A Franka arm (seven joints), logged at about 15 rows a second.
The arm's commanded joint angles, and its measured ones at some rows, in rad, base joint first. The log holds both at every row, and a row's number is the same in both.
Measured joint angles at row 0:
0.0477 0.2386 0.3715 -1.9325 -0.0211 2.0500 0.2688
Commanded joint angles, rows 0 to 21:
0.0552 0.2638 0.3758 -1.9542 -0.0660 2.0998 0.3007
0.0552 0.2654 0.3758 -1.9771 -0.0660 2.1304 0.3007
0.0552 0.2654 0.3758 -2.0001 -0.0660 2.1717 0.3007
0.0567 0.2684 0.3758 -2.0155 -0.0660 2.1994 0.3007
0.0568 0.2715 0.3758 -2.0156 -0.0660 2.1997 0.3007
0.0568 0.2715 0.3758 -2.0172 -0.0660 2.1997 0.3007
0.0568 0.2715 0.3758 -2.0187 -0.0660 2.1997 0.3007
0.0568 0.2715 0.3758 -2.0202 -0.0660 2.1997 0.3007
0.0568 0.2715 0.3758 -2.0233 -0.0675 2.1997 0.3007
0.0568 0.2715 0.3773 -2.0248 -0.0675 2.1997 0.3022
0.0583 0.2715 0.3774 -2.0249 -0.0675 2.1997 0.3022
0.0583 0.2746 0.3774 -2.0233 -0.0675 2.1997 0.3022
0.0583 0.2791 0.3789 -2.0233 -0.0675 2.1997 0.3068
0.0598 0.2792 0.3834 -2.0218 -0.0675 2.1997 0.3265
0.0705 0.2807 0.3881 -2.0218 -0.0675 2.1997 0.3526
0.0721 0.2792 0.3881 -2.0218 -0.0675 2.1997 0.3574
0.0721 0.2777 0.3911 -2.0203 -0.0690 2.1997 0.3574
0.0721 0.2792 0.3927 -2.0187 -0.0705 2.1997 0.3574
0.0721 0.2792 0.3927 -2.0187 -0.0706 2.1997 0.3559
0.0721 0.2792 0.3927 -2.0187 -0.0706 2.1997 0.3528
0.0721 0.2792 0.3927 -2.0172 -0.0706 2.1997 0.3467
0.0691 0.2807 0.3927 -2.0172 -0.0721 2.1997 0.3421
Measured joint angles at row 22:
0.0703 0.2765 0.3885 -2.0180 -0.0539 2.1836 0.3224
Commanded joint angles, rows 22 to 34:
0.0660 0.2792 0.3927 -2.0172 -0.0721 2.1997 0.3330
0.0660 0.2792 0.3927 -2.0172 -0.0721 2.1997 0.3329
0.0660 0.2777 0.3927 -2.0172 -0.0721 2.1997 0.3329
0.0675 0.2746 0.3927 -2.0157 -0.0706 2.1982 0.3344
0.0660 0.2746 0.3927 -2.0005 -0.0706 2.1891 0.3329
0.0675 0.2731 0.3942 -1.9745 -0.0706 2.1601 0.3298
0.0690 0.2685 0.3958 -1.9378 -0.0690 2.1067 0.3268
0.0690 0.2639 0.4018 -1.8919 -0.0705 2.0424 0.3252
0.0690 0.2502 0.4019 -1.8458 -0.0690 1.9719 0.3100
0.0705 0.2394 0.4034 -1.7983 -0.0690 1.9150 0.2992
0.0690 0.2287 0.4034 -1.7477 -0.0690 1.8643 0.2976
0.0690 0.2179 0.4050 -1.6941 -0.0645 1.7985 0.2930
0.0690 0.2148 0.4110 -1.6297 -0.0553 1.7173 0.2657
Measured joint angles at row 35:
0.0695 0.2459 0.3994 -1.7879 -0.0596 1.9046 0.3138
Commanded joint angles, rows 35 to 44:
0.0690 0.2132 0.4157 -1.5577 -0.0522 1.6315 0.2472
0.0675 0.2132 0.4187 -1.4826 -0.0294 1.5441 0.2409
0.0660 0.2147 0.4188 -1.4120 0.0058 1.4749 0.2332
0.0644 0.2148 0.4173 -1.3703 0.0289 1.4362 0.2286
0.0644 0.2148 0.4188 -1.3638 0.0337 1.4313 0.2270
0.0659 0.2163 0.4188 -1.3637 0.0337 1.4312 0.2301
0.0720 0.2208 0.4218 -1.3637 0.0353 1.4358 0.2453
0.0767 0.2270 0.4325 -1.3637 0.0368 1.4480 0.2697
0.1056 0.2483 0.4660 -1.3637 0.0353 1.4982 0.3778
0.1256 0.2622 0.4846 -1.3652 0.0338 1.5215 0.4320
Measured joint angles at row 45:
0.0737 0.2077 0.4333 -1.3973 0.0194 1.4662 0.2821
